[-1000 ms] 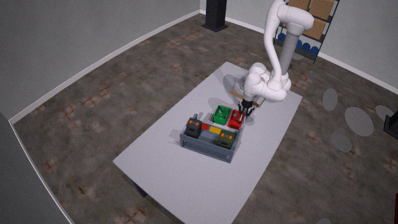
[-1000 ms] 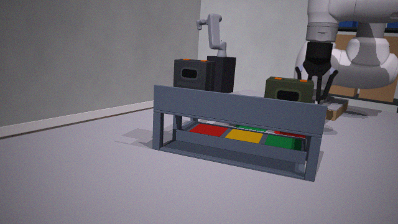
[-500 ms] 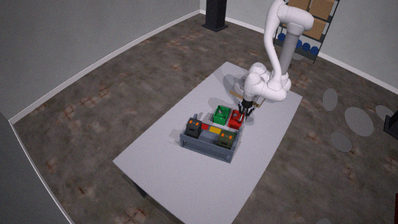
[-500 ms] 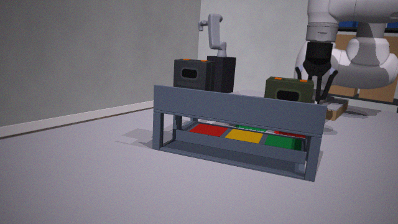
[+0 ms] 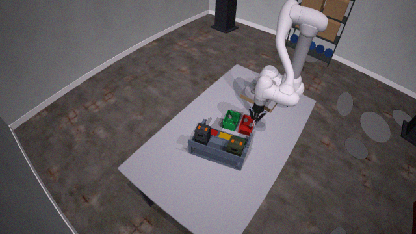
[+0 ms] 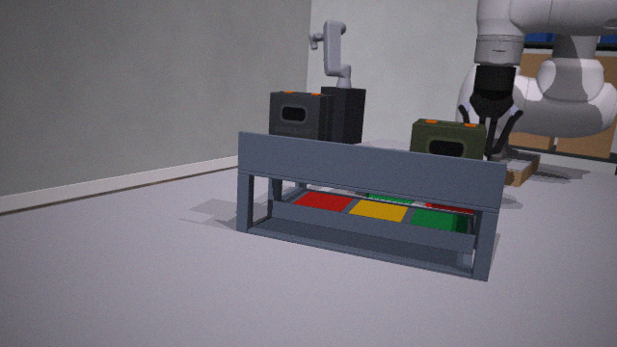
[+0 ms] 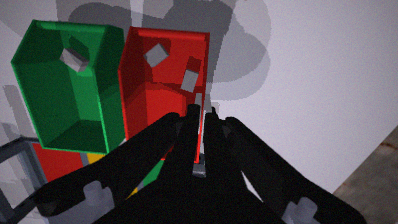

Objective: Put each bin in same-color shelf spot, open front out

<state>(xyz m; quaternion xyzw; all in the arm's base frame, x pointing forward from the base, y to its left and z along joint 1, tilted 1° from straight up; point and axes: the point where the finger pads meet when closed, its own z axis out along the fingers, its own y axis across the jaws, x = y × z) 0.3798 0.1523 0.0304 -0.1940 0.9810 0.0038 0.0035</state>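
Right now the red bin is 10 mm ahead of my hand, 50 mm to the right of it and 40 mm below it. Round my hand: olive box (320 mm ahead, 60 mm to the left, 70 mm above); green bin (60 mm ahead, 160 mm to the right, 40 mm below); dark grey box (400 mm ahead, 150 mm to the right, 90 mm above).
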